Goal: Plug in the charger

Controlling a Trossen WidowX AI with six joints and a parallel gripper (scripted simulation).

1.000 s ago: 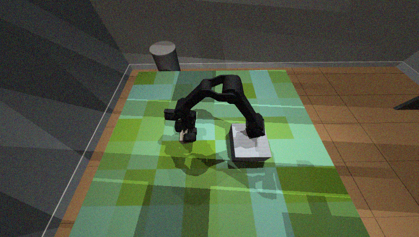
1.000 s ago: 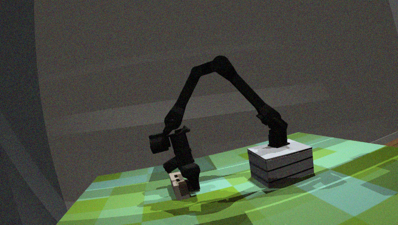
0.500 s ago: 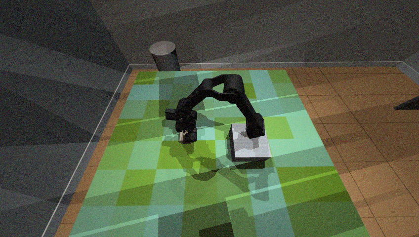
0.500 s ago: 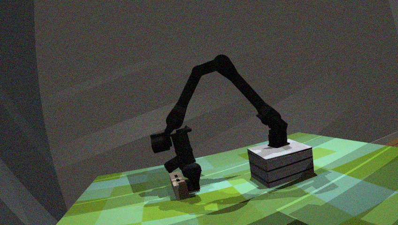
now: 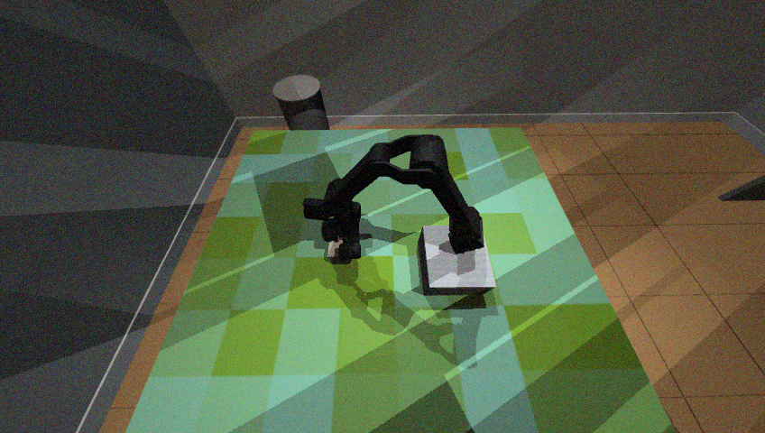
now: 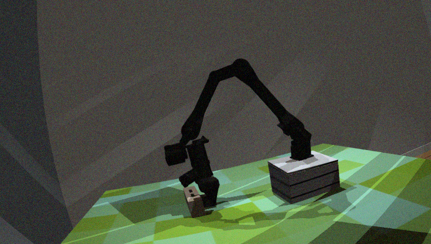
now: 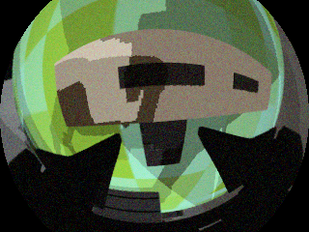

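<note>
The black two-prong charger lies 3 cm ahead of my gripper tip and 1 cm above it.
</note>
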